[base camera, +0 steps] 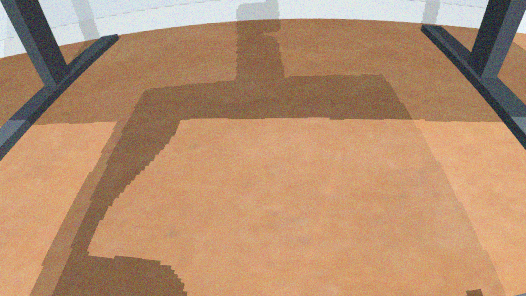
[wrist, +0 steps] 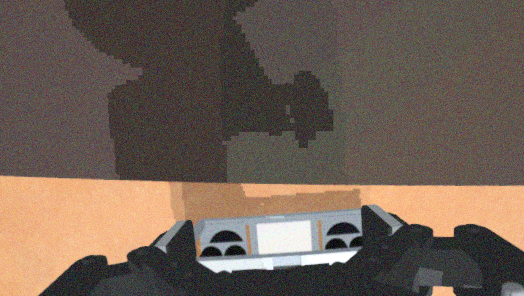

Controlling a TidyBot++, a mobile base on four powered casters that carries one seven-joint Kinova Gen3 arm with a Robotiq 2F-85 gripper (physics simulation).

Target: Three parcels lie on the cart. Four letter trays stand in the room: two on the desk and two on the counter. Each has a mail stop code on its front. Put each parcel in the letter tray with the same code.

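Places are measured from the arm's base along level axes (x left, y back, z up), in metres.
Where they show: gripper, between the fingertips: [wrist: 277, 231].
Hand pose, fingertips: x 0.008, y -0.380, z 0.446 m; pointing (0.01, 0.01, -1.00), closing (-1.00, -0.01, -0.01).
After its pixels a point has its place.
My gripper [wrist: 277, 231] @(x 0.008, y -0.380, z 0.446 m) is open, with its two fingers wide apart at the bottom of the wrist view and nothing held between them. Beyond the fingertips a dark table top [wrist: 425, 100] @(x -0.129, y -0.442, z 0.324 m) fills the upper part of the wrist view, with its straight edge running across the picture. Blocky shadows of the arm and gripper fall on it. Parcels, letter trays and mail stop codes do not show in the wrist view or the base camera view.
Dark metal legs [base camera: 37, 40] @(x 0.635, y -0.790, z -0.228 m) [base camera: 492, 45] @(x -0.554, y -0.674, z -0.281 m) with long feet stand left and right in the base camera view. The orange-brown floor [base camera: 300, 175] @(x -0.038, y -0.410, z -0.397 m) [wrist: 75, 215] @(x 0.719, y -0.156, z -0.397 m) lies between them, with a pale wall [base camera: 160, 15] @(x 0.405, y -1.210, z -0.341 m) behind. A grey body with a white panel [wrist: 284, 237], apparently my base, shows below the fingers.
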